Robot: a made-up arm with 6 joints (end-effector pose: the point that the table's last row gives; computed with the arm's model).
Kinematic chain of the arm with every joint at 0, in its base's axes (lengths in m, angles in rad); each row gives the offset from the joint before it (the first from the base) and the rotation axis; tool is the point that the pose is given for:
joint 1: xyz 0 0 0.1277 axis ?
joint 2: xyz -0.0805 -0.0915 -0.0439 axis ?
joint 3: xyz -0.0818 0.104 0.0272 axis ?
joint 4: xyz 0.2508 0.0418 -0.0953 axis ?
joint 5: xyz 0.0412 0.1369 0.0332 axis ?
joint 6: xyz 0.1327 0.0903 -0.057 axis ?
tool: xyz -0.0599 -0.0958 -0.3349
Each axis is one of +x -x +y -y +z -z.
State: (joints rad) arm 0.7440 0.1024 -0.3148 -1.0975 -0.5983 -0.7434
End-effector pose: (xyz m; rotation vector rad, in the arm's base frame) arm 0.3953 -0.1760 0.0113 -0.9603 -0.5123 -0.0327
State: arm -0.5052 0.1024 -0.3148 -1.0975 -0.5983 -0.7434
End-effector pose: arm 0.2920 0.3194 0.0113 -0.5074 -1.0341 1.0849
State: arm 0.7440 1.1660 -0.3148 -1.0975 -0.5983 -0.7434
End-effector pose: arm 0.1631 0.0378 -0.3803 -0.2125 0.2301 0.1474
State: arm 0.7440 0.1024 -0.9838 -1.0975 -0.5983 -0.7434
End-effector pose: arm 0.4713 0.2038 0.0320 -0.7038 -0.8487 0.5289
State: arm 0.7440 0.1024 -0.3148 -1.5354 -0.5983 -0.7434
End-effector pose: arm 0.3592 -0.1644 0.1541 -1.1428 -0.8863 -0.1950
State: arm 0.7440 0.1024 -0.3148 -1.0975 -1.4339 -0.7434
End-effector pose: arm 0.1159 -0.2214 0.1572 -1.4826 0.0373 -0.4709
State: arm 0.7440 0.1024 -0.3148 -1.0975 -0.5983 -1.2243
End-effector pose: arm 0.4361 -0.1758 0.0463 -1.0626 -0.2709 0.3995
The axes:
joint 1: -z
joint 2: +y
joint 3: -z
joint 4: +y
joint 5: +x
joint 6: -z

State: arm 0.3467 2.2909 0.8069 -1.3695 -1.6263 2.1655
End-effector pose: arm -0.2300 -0.3842 0.0327 -1.7196 -1.3682 -0.4048
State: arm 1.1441 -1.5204 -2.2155 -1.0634 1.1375 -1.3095
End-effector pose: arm -0.0200 0.2233 -0.7114 0.1914 0.3908 2.8432
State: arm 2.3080 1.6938 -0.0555 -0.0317 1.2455 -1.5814
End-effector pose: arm 0.6139 -0.2176 -0.3075 1.0823 -1.5647 -1.4981
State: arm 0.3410 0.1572 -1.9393 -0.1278 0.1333 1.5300
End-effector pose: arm -0.5857 0.4425 -0.2144 0.1867 0.2783 0.0706
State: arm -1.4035 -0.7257 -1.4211 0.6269 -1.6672 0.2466
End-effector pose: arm -0.3148 0.1598 0.1489 -0.8519 -2.7811 1.1806
